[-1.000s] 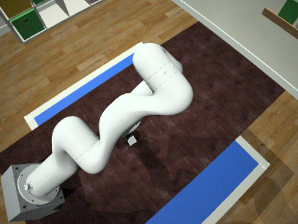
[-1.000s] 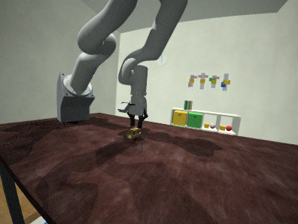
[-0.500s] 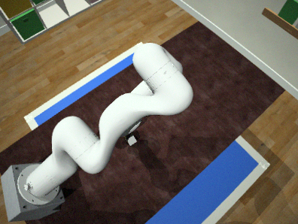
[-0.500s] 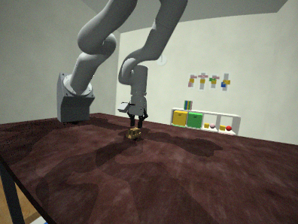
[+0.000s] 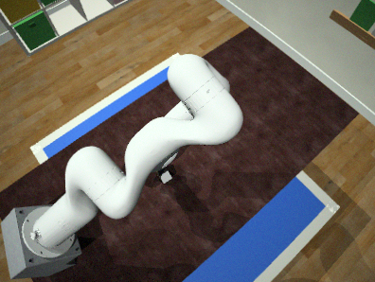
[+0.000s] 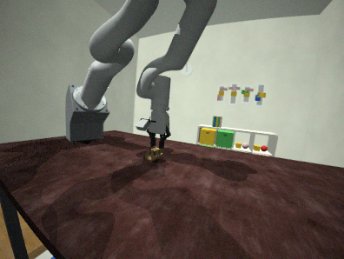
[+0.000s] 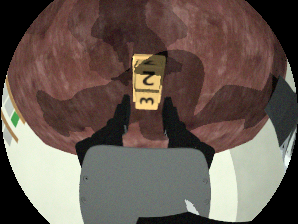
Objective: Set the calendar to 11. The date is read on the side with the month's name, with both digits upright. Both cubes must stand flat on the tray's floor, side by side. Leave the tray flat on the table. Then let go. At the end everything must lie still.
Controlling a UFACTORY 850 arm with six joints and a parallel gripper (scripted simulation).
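Now: hand 40 mm above the cube. Also, from my hand: wooden tray: 60 mm below, 20 mm to the right.
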